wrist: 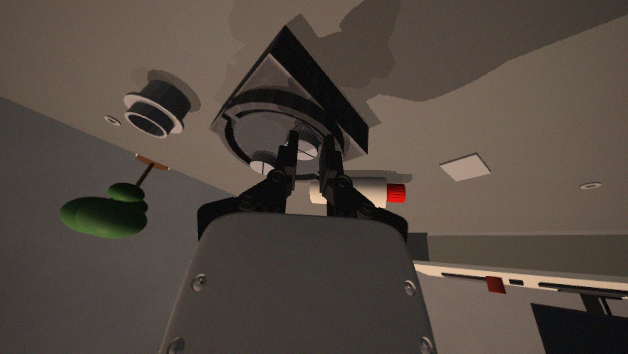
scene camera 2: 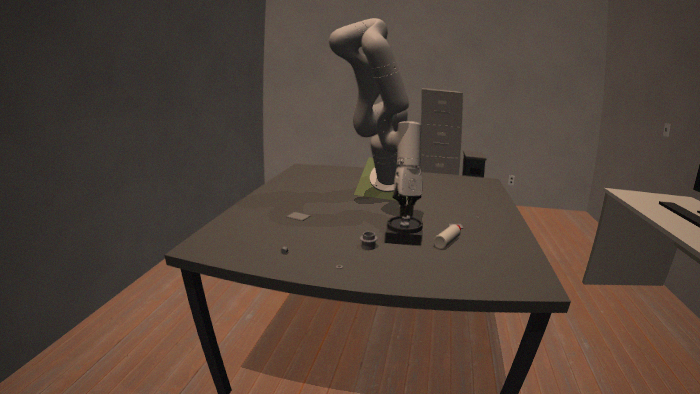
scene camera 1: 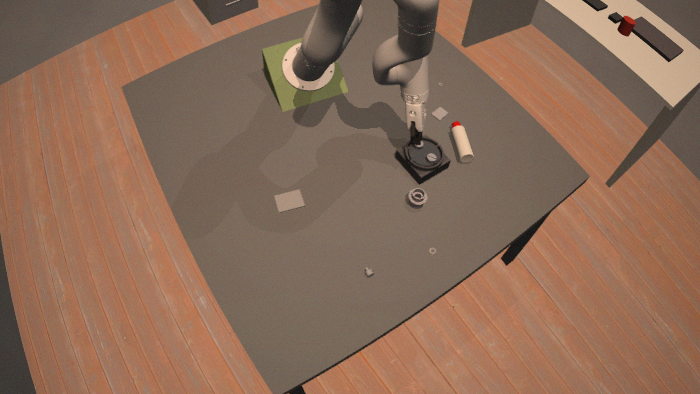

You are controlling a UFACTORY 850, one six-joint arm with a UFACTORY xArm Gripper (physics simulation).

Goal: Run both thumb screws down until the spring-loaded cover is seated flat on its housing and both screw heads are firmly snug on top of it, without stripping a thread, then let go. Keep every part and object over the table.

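The black square housing (scene camera 1: 421,176) (scene camera 2: 404,239) (wrist: 325,85) sits on the table. The dark round cover (scene camera 1: 418,156) (wrist: 255,132) lies inside its raised ring; whether it is seated flat cannot be told. One slotted thumb screw (scene camera 1: 419,144) (wrist: 306,150) stands between the fingertips of my gripper (scene camera 1: 416,141) (scene camera 2: 406,217) (wrist: 309,145). The fingers are partly closed around the head, with a gap on the right side in the wrist view, so the gripper is open and not clamped. The second thumb screw (scene camera 1: 431,157) (wrist: 261,167) stands outside the fingers. Its lower part is hidden.
A white bottle with a red cap (scene camera 1: 462,143) (scene camera 2: 447,236) (wrist: 357,191) lies beside the housing. A flanged round part (scene camera 1: 417,203) (scene camera 2: 368,243) (wrist: 172,100) stands nearby. Flat plates (scene camera 1: 289,200) (scene camera 1: 440,113), a small fitting (scene camera 1: 369,272) and the green arm base (scene camera 1: 285,97) are on the table.
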